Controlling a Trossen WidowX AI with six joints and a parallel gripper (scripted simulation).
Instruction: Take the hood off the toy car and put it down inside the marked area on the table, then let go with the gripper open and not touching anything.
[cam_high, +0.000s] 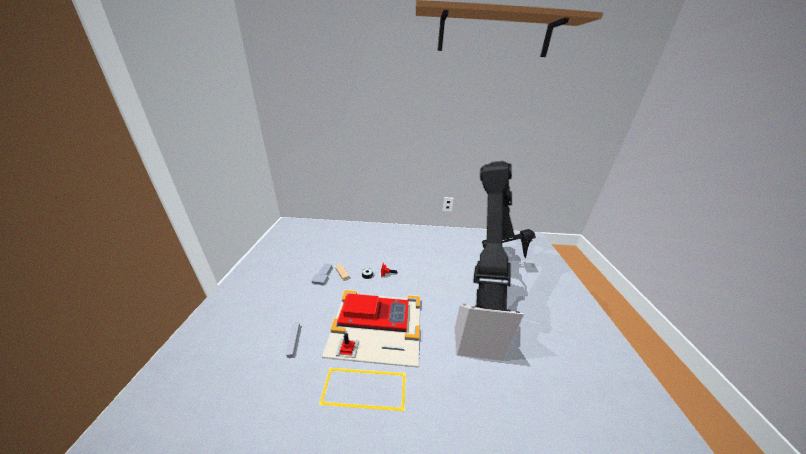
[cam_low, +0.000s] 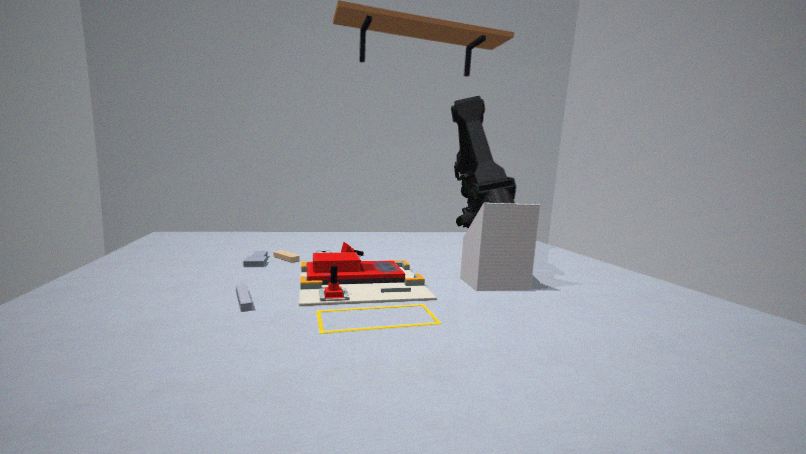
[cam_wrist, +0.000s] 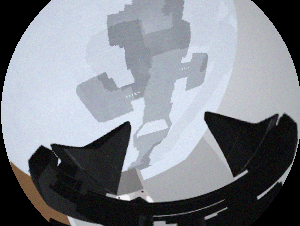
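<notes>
Now: gripper tip 55 cm short of the wheel, 3 cm to the right of it and 4 cm above it. From my gripper tip the other things lie so: grey bar: 74 cm ahead, 30 cm to the left, 4 cm below; then wooden piece: 65 cm ahead, 2 cm to the left, 4 cm below.
</notes>
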